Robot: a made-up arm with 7 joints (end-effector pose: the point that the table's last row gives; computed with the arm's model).
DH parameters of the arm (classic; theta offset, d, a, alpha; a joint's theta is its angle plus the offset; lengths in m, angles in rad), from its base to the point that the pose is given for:
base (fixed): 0 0.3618 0.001 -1.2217
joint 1: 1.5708 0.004 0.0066 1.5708
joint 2: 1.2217 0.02 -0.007 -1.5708
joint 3: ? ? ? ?
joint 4: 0 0.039 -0.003 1.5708
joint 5: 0 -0.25 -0.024 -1.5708
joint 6: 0 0.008 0.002 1.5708
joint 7: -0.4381 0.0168 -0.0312 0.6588
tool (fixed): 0.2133 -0.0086 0 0
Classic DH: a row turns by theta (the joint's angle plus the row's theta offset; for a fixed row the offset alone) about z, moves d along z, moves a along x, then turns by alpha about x.
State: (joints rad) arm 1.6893 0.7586 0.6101 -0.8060 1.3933 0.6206 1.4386
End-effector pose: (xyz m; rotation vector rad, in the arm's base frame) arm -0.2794 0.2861 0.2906 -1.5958 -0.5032 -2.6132
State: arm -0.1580 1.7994 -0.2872 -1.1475 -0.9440 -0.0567 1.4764
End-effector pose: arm 0.2847 0.2951 0.4530 1.7770 -1.3555 -0.7294
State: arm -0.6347 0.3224 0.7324 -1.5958 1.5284 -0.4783 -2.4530
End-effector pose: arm 0.2725 0.2056 0.3957 2.3259 -1.3437 0.7166
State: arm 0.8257 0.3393 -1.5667 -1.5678 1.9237 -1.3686 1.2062
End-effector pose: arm -0.0955 -0.2604 0.1325 0.0436 0.3921 2.3826
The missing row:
joint 3: -1.5708 -0.172 0.047 -1.5708
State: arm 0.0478 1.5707 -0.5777 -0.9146 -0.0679 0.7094 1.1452
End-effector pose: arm 0.1979 0.3509 0.2586 2.1011 -0.4388 0.0718
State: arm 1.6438 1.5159 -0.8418 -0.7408 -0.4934 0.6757 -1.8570
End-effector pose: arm -0.2872 0.3273 0.2683 2.0952 -0.6663 1.6434
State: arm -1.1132 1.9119 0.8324 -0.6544 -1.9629 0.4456 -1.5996
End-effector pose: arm -0.0818 0.2660 0.6789 1.4494 1.9022 -0.8434
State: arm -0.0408 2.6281 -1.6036 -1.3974 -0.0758 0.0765 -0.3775
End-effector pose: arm 0.0904 0.3765 0.4396 0.8467 0.7135 -2.3096
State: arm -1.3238 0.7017 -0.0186 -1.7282 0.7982 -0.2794 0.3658
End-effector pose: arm 0.2542 -0.0291 0.6351 -0.9561 -2.9310 0.5126
